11 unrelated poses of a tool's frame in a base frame.
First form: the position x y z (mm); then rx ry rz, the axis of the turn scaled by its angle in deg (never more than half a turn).
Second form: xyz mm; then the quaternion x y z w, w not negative. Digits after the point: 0 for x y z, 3 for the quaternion.
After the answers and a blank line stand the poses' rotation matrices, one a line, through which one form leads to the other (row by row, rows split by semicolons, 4 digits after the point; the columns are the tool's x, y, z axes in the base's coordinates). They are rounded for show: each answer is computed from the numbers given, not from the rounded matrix.
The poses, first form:
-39, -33, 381, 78.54, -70.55, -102.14
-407, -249, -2, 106.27, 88.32, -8.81
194, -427, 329, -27.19, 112.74, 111.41
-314, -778, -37, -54.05, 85.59, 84.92
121, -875, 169, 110.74, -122.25, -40.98
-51, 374, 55, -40.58, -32.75, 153.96
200, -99, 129, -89.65, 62.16, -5.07
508, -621, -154, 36.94, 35.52, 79.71
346, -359, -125, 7.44, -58.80, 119.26
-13, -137, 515, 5.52, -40.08, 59.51
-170, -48, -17, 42.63, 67.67, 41.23
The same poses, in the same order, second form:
-39, -33, 381, 0.513, -0.460, -0.667, 0.285
-407, -249, -2, 0.718, 0.596, -0.059, 0.355
194, -427, 329, -0.167, 0.691, 0.683, 0.167
-314, -778, -37, -0.374, 0.592, 0.587, 0.406
121, -875, 169, 0.649, -0.717, -0.240, 0.087
-51, 374, 55, -0.247, -0.199, 0.936, 0.152
200, -99, 129, -0.669, 0.464, -0.038, 0.579
508, -621, -154, 0.287, 0.276, 0.619, 0.677
346, -359, -125, 0.051, -0.405, 0.822, 0.397
-13, -137, 515, 0.045, -0.327, 0.486, 0.809
-170, -48, -17, 0.335, 0.532, 0.324, 0.707

-0.3123 -0.0921 -0.9455; -0.8516 -0.4138 0.3217; -0.4209 0.9057 0.0508
0.2815 0.8982 0.3376; 0.8138 -0.0371 -0.5799; -0.5084 0.4380 -0.7414
-0.8889 -0.4581 0.0026; -0.0028 0.0112 0.9999; -0.4581 0.8888 -0.0112
-0.3912 -0.9194 0.0411; 0.0339 0.0303 0.9990; -0.9197 0.3922 0.0193
-0.1422 -0.8881 -0.4371; -0.9721 0.0421 0.2306; -0.1864 0.4577 -0.8693
-0.8322 -0.1857 -0.5224; 0.3823 -0.8747 -0.2980; -0.4016 -0.4477 0.7989
0.5666 -0.5771 0.5881; -0.6648 0.1015 0.7401; -0.4868 -0.8103 -0.3262
0.0815 -0.6800 0.7287; 0.9965 0.0691 -0.0470; -0.0184 0.7299 0.6833
-0.6790 -0.6946 -0.2377; 0.6115 -0.3559 -0.7067; 0.4062 -0.6252 0.6664
0.3137 -0.8158 -0.4858; 0.7568 0.5238 -0.3909; 0.5734 -0.2450 0.7818
0.2247 -0.1020 0.9691; 0.8144 0.5657 -0.1293; -0.5350 0.8183 0.2102

